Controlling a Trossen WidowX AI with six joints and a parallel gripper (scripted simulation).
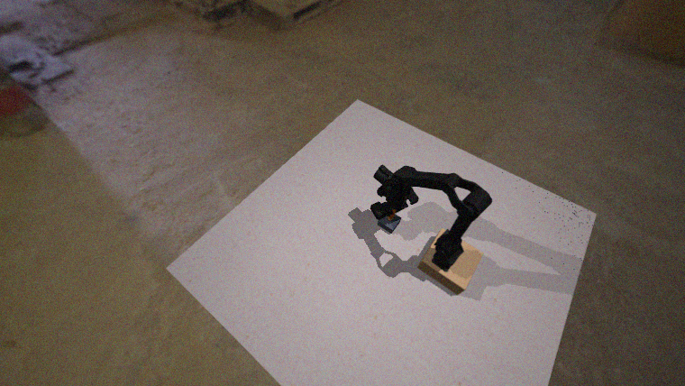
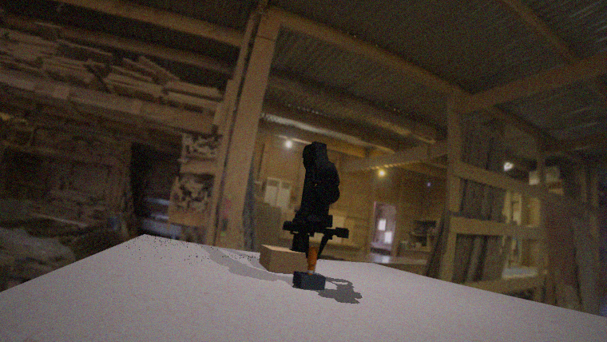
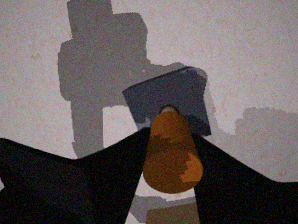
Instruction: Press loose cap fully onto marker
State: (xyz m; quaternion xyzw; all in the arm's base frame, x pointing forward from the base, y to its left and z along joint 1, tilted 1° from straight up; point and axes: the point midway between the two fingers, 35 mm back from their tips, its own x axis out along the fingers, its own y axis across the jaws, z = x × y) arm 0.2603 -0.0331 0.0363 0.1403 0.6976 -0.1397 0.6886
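Now: gripper tip 1 cm below the orange cap.
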